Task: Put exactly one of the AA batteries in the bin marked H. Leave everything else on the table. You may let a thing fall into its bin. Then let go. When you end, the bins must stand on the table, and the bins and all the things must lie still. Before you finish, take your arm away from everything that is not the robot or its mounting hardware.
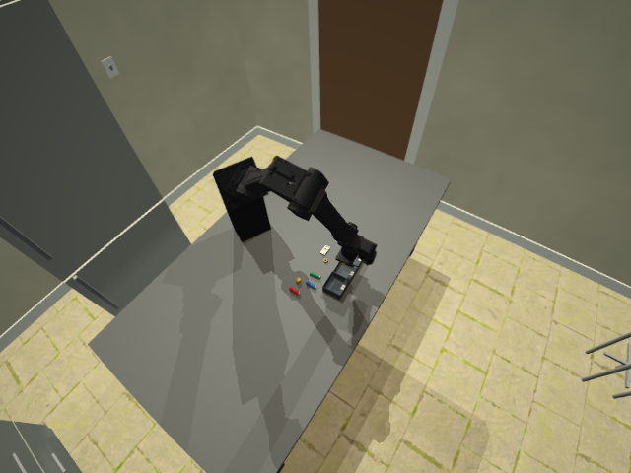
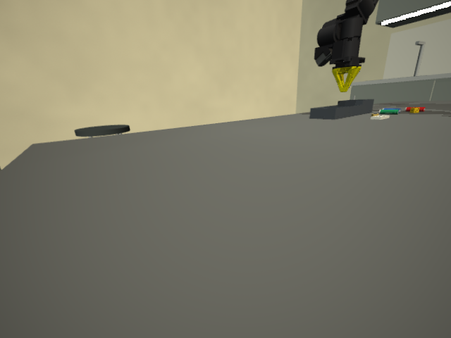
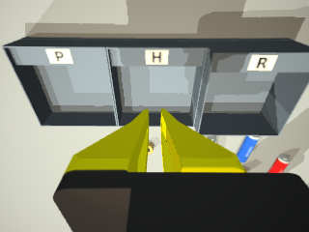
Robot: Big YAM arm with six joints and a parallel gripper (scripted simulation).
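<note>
My hand is 60 mm above the dark bin. The rest, counted from my hand: brass nut 100 mm behind, 80 mm below, 50 mm to the left; then white domino 110 mm behind, 100 mm to the left, 80 mm below; then green battery 130 mm behind, 80 mm below, 40 mm to the right.
</note>
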